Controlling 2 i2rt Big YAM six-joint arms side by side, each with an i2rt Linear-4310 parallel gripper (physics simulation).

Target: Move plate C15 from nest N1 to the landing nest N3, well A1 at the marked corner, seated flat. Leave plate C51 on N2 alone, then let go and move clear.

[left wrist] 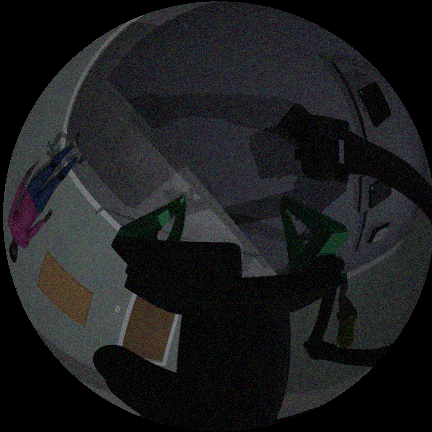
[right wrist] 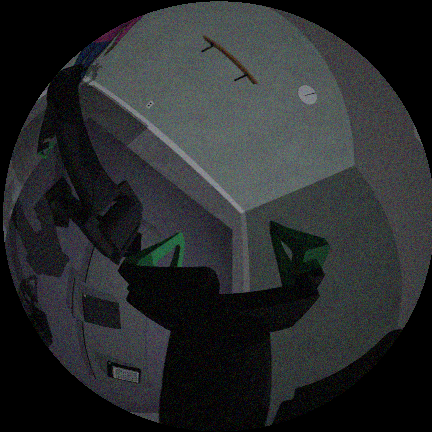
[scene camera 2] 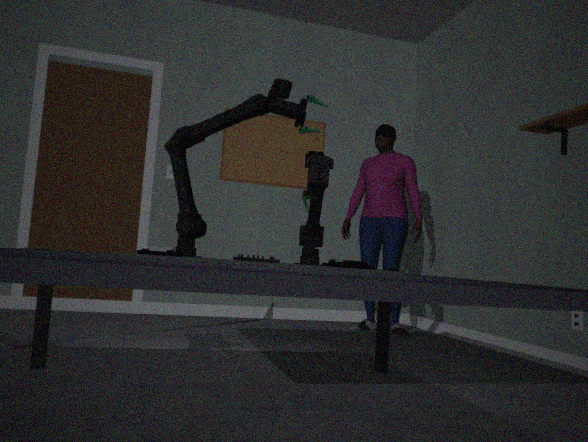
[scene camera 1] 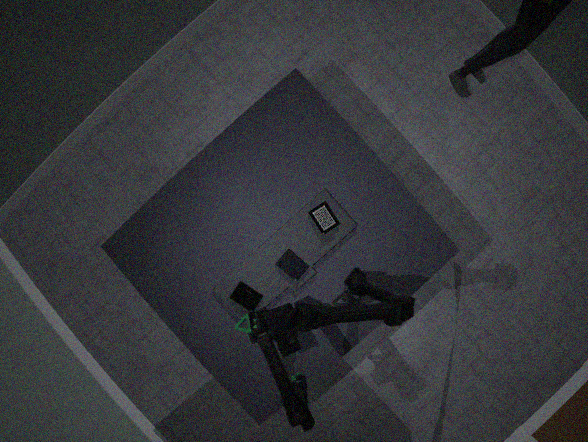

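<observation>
Three small plate-like items lie on a pale board (scene camera 1: 272,245): a black one (scene camera 1: 246,295) (left wrist: 375,104), a dark grey one (scene camera 1: 292,264) (left wrist: 380,194) (right wrist: 101,311) in the middle, and a black-rimmed one with a white patterned top (scene camera 1: 324,217) (left wrist: 380,232) (right wrist: 125,373). I cannot read labels or the marked corner, or tell which are C15, C51, N1, N2 and N3. My right gripper (scene camera 1: 245,324) (scene camera 2: 323,118) (right wrist: 224,231) is open and empty, high above the table. My left gripper (scene camera 1: 297,377) (scene camera 2: 306,200) (left wrist: 233,199) is open and empty, apart from all three items.
The arms overlap near the black item in scene camera 1. Low dark items (scene camera 2: 157,251) (scene camera 2: 256,259) (scene camera 2: 345,263) show along the table (scene camera 2: 215,275). A person in a pink top (scene camera 2: 387,185) stands behind it. Dark-trousered legs (scene camera 1: 515,40) show at the upper right.
</observation>
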